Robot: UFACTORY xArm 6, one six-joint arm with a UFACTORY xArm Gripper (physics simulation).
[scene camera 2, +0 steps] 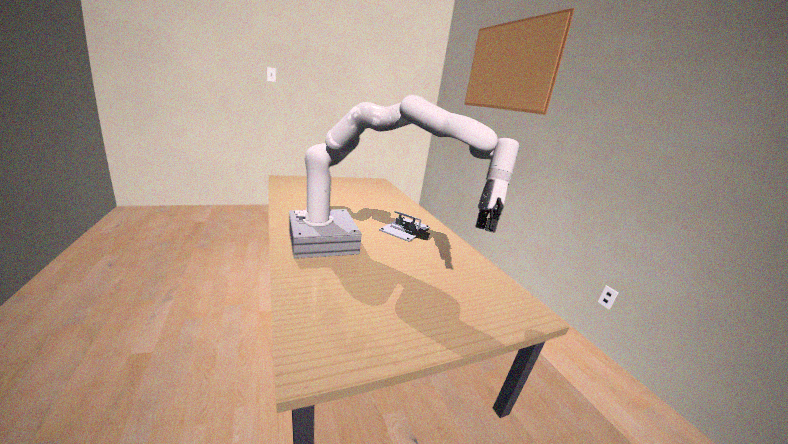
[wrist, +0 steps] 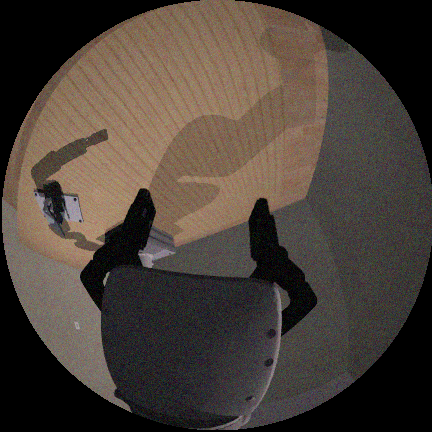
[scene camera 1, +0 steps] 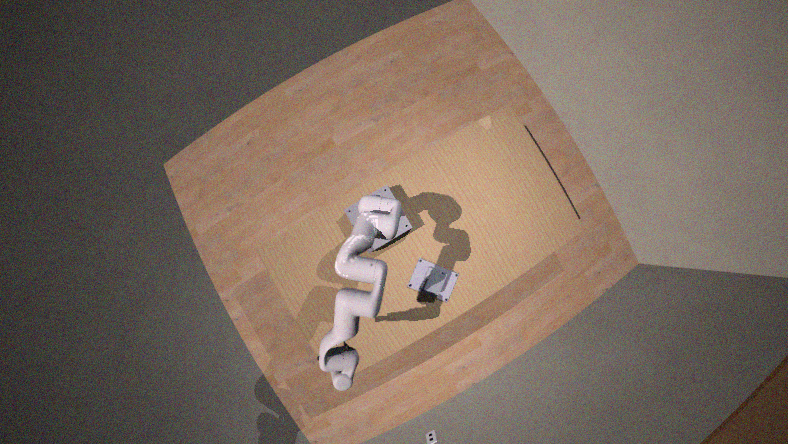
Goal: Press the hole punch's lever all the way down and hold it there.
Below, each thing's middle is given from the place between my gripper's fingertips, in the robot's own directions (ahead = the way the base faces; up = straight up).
Now: hand 560 mm to the right of the light grey base plate [scene camera 1: 422, 265], 250 mm above it and 60 mm past it.
